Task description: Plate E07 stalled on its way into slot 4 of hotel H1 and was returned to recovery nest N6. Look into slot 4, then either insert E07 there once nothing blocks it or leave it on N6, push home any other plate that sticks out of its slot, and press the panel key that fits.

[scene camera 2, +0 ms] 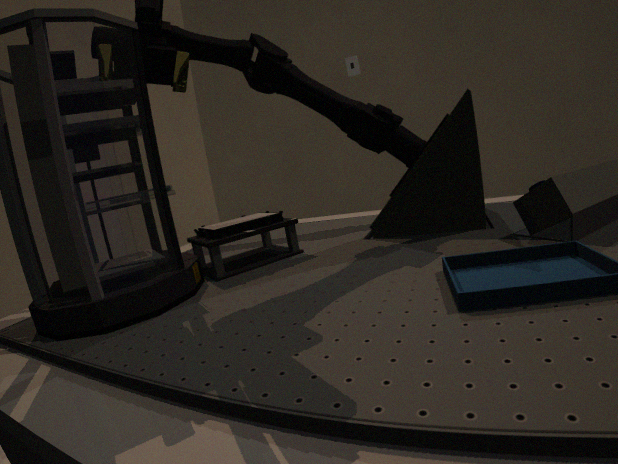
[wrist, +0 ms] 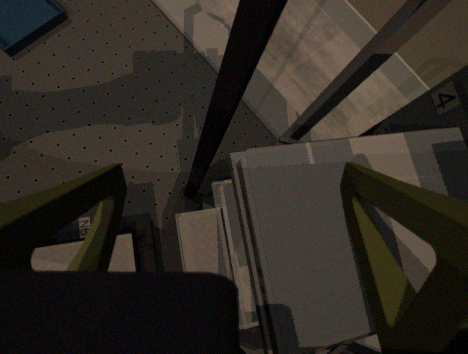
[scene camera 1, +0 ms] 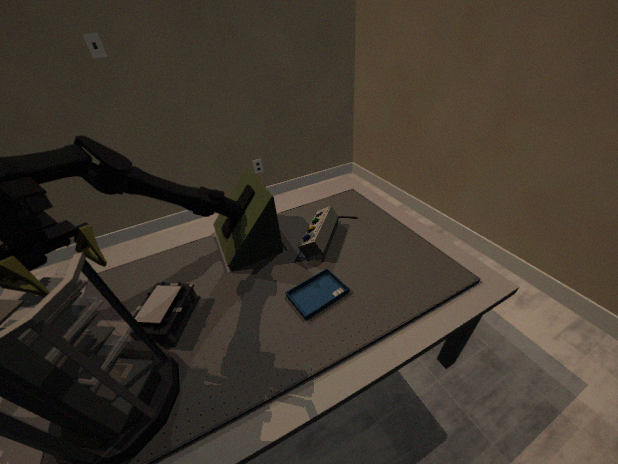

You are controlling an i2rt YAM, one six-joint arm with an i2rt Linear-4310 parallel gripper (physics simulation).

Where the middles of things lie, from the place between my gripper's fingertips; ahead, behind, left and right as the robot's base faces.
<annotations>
I see my gripper 11 cm above the slotted rack (scene camera 2: 94, 232), 7 cm to the left of it and 6 cm short of it. Also, from my hand: blue tray (scene camera 2: 568, 270): 45 cm to the left, 30 cm below, 1 cm ahead.
</annotations>
